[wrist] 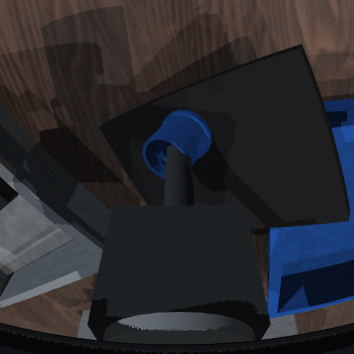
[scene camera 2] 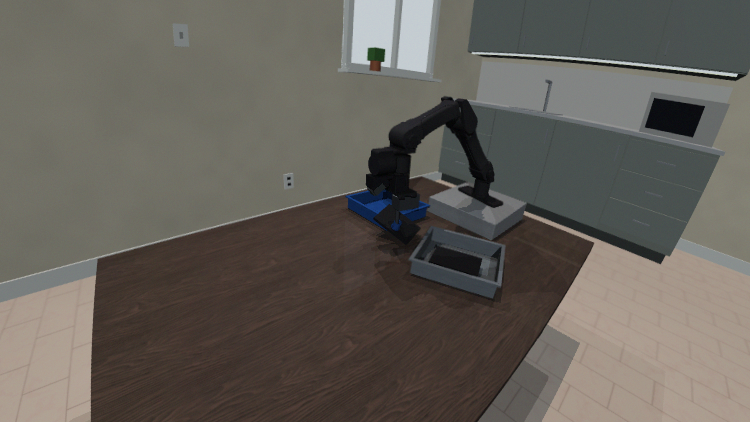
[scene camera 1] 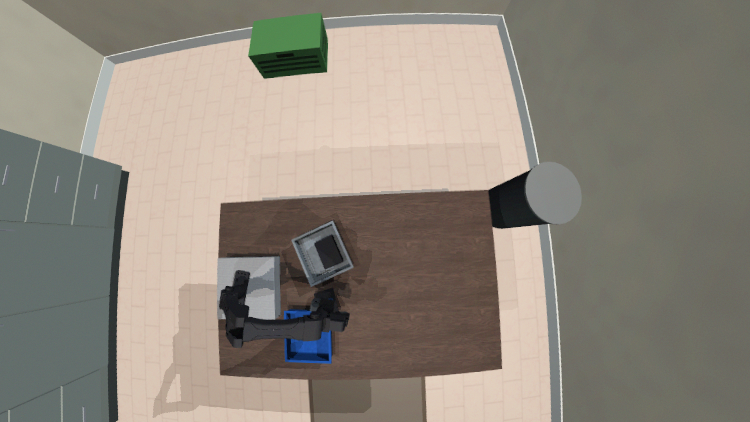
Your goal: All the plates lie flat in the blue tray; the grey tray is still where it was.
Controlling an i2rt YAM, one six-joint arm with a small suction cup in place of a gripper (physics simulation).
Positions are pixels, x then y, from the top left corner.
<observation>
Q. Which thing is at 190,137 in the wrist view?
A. My suction cup.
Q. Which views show the grey tray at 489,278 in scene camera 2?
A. The wrist view, scene camera 2 and scene camera 1: all of them.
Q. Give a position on a grey tray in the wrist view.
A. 60,227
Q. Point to a grey tray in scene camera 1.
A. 304,245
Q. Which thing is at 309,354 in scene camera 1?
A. A blue tray.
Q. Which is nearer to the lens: the grey tray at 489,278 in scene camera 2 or the blue tray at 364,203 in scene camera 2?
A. The grey tray.
</observation>
